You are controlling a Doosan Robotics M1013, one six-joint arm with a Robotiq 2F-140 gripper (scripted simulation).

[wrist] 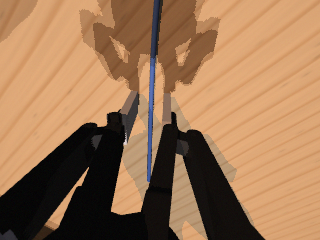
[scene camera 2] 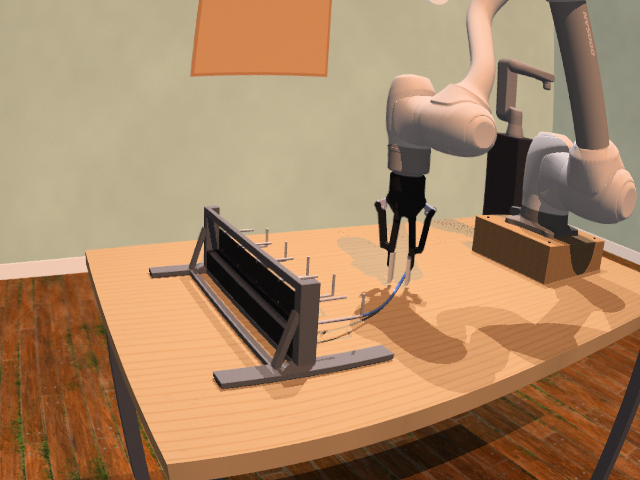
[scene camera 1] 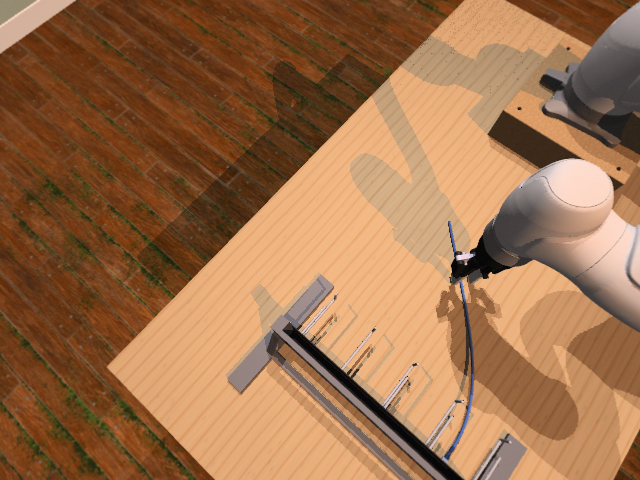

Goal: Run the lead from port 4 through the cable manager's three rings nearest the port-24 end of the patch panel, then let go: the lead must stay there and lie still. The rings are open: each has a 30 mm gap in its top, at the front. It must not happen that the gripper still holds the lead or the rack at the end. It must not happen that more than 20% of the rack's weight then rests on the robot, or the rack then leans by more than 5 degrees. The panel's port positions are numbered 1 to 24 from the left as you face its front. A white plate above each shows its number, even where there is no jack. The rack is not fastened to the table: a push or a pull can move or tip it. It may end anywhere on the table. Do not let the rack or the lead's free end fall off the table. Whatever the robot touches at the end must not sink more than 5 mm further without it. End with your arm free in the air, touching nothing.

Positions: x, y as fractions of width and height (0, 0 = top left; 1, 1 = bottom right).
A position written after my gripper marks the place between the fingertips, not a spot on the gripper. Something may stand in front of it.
Scene:
my gripper: wrist 0.47, 0.43; scene camera 2 0.62, 0.59; scene camera 1 0.72, 0.58
dark grey rack: scene camera 2 0.41, 0.63; scene camera 1 0.44, 0.69; not seen in the wrist view (out of frame)

